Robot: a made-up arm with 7 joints. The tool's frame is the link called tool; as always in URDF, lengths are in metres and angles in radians. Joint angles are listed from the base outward.
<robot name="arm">
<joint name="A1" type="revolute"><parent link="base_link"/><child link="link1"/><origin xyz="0 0 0.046"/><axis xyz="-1 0 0"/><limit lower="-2.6" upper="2.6"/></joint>
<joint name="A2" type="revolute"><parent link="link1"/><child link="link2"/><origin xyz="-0.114 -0.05 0.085"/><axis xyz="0 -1 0"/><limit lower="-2.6" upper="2.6"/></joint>
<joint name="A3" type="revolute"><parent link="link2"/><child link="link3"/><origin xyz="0.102 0.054 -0.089"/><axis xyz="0 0 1"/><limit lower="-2.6" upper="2.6"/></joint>
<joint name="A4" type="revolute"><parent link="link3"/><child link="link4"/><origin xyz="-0.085 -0.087 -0.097"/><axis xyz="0 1 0"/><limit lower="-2.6" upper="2.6"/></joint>
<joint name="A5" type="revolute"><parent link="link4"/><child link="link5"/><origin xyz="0.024 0.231 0.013"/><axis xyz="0 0 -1"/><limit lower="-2.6" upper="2.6"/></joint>
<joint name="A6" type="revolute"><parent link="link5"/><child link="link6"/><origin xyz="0.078 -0.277 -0.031"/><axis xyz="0 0 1"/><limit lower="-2.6" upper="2.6"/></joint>
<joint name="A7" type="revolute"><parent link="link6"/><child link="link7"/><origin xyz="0.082 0.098 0.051"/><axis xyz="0 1 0"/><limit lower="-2.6" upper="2.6"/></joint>
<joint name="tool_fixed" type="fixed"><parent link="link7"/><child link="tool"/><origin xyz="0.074 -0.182 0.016"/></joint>
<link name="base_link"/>
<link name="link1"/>
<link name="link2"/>
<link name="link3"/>
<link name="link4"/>
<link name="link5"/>
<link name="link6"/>
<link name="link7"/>
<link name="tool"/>
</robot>
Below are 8 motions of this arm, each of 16 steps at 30 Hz.
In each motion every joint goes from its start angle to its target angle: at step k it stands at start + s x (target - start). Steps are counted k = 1, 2, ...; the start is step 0. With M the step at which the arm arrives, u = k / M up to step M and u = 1 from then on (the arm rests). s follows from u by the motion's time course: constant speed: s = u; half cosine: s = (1 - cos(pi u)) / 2; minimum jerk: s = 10 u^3 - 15 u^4 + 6 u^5.
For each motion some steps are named. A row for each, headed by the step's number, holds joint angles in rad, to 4 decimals.
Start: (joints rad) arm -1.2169 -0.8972 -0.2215 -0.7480 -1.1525 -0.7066 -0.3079
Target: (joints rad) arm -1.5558 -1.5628 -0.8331 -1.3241 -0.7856 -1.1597 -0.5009
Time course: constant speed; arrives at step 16
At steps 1, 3, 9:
1: -1.2381 -0.9388 -0.2597 -0.7840 -1.1296 -0.7349 -0.3200
3: -1.2804 -1.0220 -0.3362 -0.8560 -1.0837 -0.7916 -0.3441
9: -1.4075 -1.2716 -0.5655 -1.0721 -0.9461 -0.9615 -0.4165

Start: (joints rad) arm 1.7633 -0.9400 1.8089 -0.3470 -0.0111 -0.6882 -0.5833
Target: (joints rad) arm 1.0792 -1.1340 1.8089 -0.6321 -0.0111 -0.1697 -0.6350
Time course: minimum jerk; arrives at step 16
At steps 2, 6, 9, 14, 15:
2: 1.7523 -0.9431 1.8089 -0.3516 -0.0111 -0.6799 -0.5841
6: 1.5750 -0.9934 1.8089 -0.4255 -0.0111 -0.5455 -0.5975
9: 1.3419 -1.0595 1.8089 -0.5226 -0.0111 -0.3688 -0.6151
14: 1.0902 -1.1309 1.8089 -0.6275 -0.0111 -0.1780 -0.6342
15: 1.0807 -1.1336 1.8089 -0.6315 -0.0111 -0.1709 -0.6349

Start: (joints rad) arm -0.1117 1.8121 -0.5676 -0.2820 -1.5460 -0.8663 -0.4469
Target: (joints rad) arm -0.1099 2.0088 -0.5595 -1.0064 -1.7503 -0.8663 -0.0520
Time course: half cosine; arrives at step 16
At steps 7, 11, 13, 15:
7: -0.1110 1.8913 -0.5643 -0.5735 -1.6282 -0.8663 -0.2880
11: -0.1103 1.9651 -0.5613 -0.8454 -1.7049 -0.8663 -0.1398
13: -0.1101 1.9922 -0.5602 -0.9454 -1.7331 -0.8663 -0.0853
15: -0.1099 2.0069 -0.5596 -0.9994 -1.7483 -0.8663 -0.0558

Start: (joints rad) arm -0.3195 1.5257 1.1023 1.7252 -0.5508 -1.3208 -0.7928
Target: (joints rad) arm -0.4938 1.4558 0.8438 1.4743 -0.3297 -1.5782 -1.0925
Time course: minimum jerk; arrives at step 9
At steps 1, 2, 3, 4, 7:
1: -0.3215 1.5249 1.0993 1.7223 -0.5483 -1.3238 -0.7963
2: -0.3328 1.5204 1.0825 1.7060 -0.5339 -1.3405 -0.8157
3: -0.3561 1.5110 1.0480 1.6725 -0.5044 -1.3748 -0.8557
4: -0.3886 1.4980 0.9998 1.6257 -0.4631 -1.4229 -0.9117
7: -0.4805 1.4611 0.8636 1.4935 -0.3466 -1.5585 -1.0696

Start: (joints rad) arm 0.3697 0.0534 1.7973 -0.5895 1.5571 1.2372 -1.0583
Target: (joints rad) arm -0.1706 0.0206 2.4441 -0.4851 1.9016 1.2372 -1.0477
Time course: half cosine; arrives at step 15
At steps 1, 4, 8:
1: 0.3638 0.0530 1.8044 -0.5884 1.5609 1.2372 -1.0582
4: 0.2803 0.0480 1.9043 -0.5722 1.6141 1.2372 -1.0565
8: 0.0713 0.0353 2.1545 -0.5318 1.7474 1.2372 -1.0524

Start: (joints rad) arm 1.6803 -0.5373 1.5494 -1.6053 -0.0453 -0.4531 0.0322
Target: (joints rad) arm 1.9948 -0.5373 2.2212 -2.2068 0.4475 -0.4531 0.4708
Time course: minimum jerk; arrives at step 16
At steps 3, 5, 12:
3: 1.6956 -0.5373 1.5822 -1.6346 -0.0213 -0.4531 0.0536
5: 1.7369 -0.5373 1.6703 -1.7136 0.0434 -0.4531 0.1112
12: 1.9622 -0.5373 2.1517 -2.1445 0.3965 -0.4531 0.4254

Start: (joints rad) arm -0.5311 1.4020 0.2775 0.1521 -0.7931 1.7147 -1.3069
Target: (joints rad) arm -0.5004 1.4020 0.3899 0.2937 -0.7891 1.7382 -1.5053
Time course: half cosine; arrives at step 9
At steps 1, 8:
1: -0.5302 1.4020 0.2809 0.1564 -0.7930 1.7154 -1.3129
8: -0.5013 1.4020 0.3865 0.2894 -0.7892 1.7375 -1.4993

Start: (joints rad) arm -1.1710 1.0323 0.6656 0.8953 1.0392 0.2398 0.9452
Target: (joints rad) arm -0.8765 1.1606 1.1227 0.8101 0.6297 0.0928 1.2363
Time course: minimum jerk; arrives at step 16
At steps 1, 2, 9, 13, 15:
1: -1.1703 1.0326 0.6666 0.8951 1.0383 0.2395 0.9458
2: -1.1663 1.0344 0.6729 0.8939 1.0326 0.2374 0.9499
9: -0.9896 1.1113 0.9472 0.8428 0.7870 0.1493 1.1245
13: -0.8909 1.1543 1.1004 0.8143 0.6497 0.1000 1.2221
15: -0.8772 1.1603 1.1217 0.8103 0.6306 0.0931 1.2357

